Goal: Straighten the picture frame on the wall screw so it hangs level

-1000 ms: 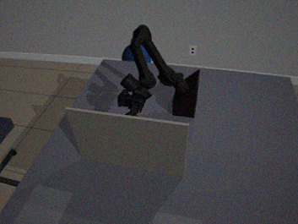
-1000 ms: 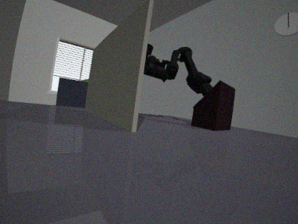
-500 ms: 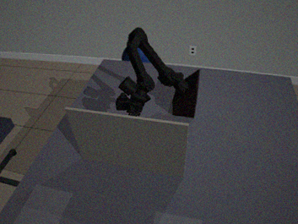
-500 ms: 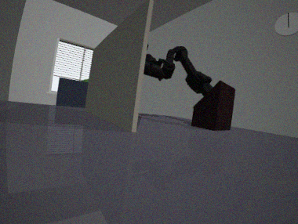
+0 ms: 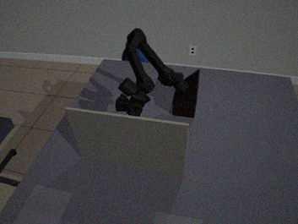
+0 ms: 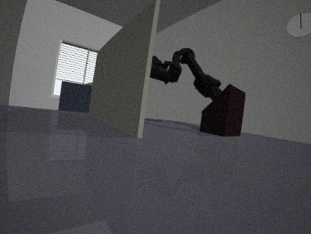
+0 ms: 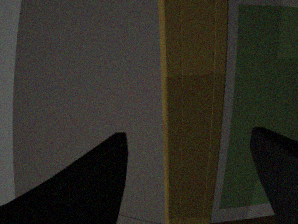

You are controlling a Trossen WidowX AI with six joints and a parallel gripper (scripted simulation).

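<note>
The picture frame is 5 cm below my gripper tip, 1 cm to the right of it and 1 cm ahead of it. Also, from my gripper tip: wall panel (7 cm below, 2 cm ahead).
</note>
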